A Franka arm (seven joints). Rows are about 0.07 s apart.
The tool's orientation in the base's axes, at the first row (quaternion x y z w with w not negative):
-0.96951 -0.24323 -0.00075 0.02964
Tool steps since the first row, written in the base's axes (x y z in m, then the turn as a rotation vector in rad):
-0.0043 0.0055 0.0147 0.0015 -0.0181 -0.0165
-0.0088 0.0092 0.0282 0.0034 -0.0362 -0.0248
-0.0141 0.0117 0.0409 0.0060 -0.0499 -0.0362
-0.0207 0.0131 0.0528 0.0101 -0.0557 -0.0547
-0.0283 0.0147 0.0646 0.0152 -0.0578 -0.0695
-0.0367 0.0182 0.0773 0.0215 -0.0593 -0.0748
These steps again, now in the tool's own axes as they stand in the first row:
-0.0010 -0.0077 -0.0143 -0.0075 0.0176 0.0154
-0.0030 -0.0139 -0.0275 -0.0145 0.0349 0.0226
-0.0063 -0.0193 -0.0400 -0.0188 0.0488 0.0332
-0.0112 -0.0243 -0.0517 -0.0182 0.0569 0.0513
-0.0170 -0.0300 -0.0633 -0.0150 0.0620 0.0658
-0.0225 -0.0377 -0.0756 -0.0102 0.0666 0.0710

